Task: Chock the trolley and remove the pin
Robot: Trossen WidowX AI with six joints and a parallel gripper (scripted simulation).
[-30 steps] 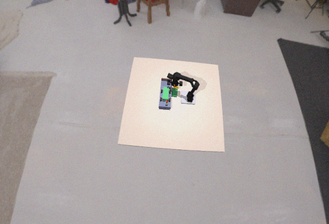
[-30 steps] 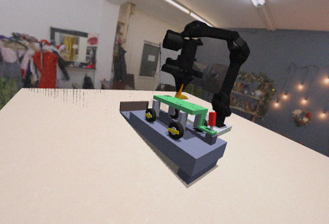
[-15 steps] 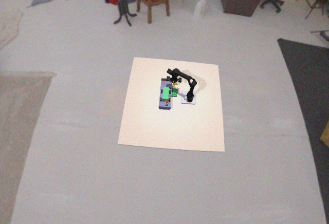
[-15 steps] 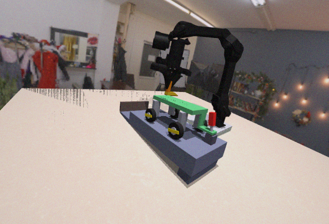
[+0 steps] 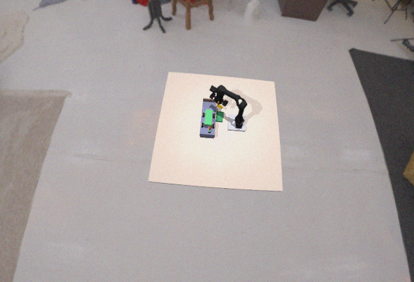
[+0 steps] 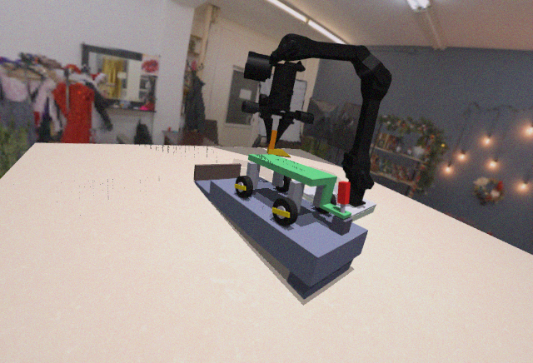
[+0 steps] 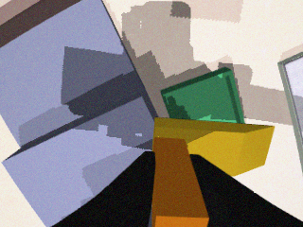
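My gripper tip is now 20 mm past the yellow chock, 10 mm to the right of it and 10 mm above it. Also, from my gripper tip: green-decked trolley: 70 mm ahead, 170 mm to the left, 40 mm below; green tray: 40 mm behind, 70 mm to the left, 160 mm below; dark end block: 90 mm ahead, 100 mm to the right, 120 mm below.
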